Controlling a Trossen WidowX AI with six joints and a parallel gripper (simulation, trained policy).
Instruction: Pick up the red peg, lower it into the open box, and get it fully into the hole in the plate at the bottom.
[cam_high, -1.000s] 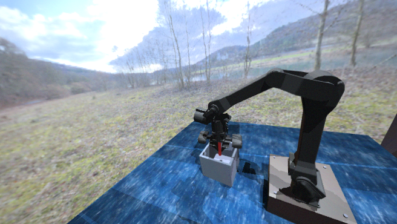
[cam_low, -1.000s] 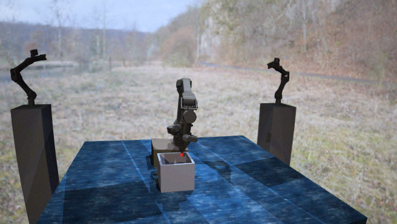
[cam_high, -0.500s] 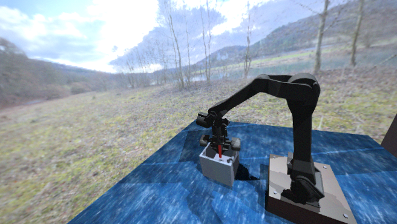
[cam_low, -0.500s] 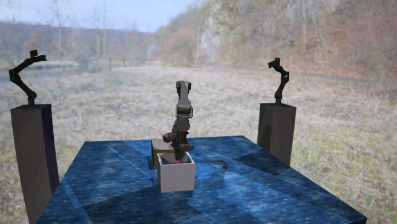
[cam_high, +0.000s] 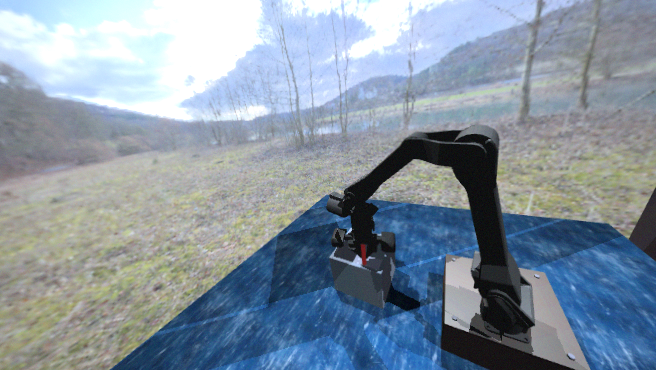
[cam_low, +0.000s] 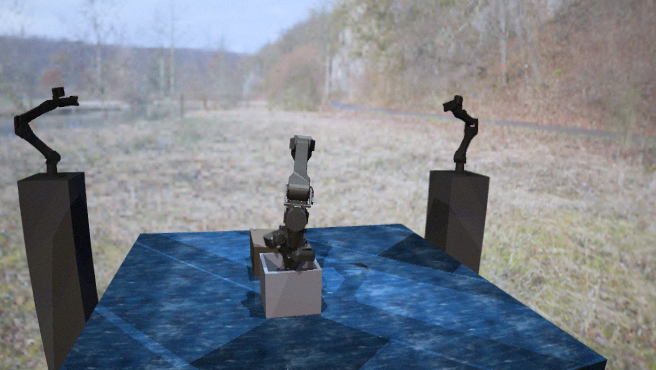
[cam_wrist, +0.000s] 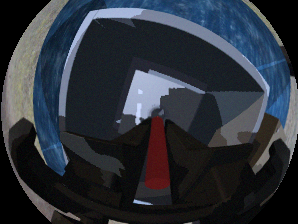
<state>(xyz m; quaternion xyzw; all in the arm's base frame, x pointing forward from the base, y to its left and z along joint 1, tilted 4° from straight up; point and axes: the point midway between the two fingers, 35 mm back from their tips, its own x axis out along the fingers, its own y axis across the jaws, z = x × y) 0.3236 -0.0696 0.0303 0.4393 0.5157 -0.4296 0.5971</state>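
My gripper tip is now 1 cm to the right of the red peg and 2 cm below it. Also, from my gripper tip: plate 5 cm below.
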